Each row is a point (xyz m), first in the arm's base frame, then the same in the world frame.
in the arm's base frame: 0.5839 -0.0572 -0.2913
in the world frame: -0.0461 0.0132 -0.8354
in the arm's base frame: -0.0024 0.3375 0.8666
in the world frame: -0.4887 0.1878 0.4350
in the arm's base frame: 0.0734 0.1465 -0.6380
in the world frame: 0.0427 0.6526 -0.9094
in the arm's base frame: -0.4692 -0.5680 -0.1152
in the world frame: -0.9835 0.7331 -0.7731
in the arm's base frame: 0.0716 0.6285 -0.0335
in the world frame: 0.1620 0.5510 -0.1523
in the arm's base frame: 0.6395 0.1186 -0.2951
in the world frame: 0.1186 0.0135 -0.7525
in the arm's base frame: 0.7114 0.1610 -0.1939
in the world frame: 0.1397 -0.0775 -0.6604
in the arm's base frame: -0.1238 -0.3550 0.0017
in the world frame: -0.7155 0.4416 -0.6263
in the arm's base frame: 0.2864 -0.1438 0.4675
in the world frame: -0.5714 -0.0427 -0.2087
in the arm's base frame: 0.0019 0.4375 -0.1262
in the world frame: 0.0208 0.5963 -0.3194
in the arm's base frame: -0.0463 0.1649 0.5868
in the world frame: -0.5235 0.2880 0.1208
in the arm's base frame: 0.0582 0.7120 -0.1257
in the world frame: 0.2620 0.6213 -0.1791
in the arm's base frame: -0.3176 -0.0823 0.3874
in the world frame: -0.7507 0.5369 -0.1260
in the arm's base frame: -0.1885 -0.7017 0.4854
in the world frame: -1.2265 0.2166 -0.4104
